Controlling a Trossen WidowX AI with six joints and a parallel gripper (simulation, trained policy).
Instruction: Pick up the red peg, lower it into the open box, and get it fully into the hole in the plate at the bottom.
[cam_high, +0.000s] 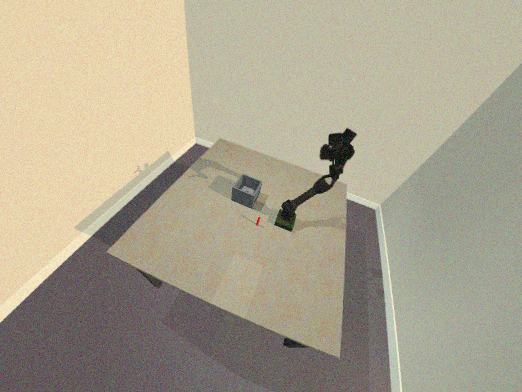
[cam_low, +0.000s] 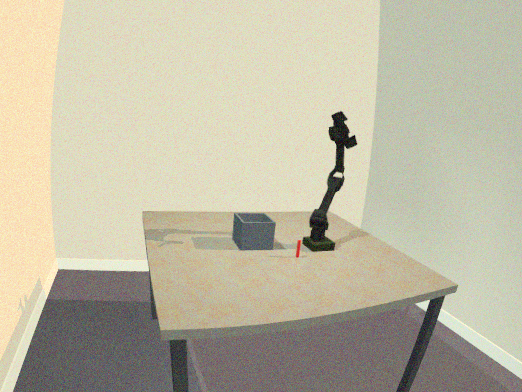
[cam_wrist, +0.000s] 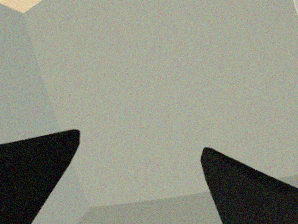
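Now: the red peg 58 cm below my gripper tip, 22 cm ahead of it and 9 cm to the left of it. The rest, counted from my gripper tip: grey plate: 57 cm below, 41 cm ahead, 6 cm to the right.
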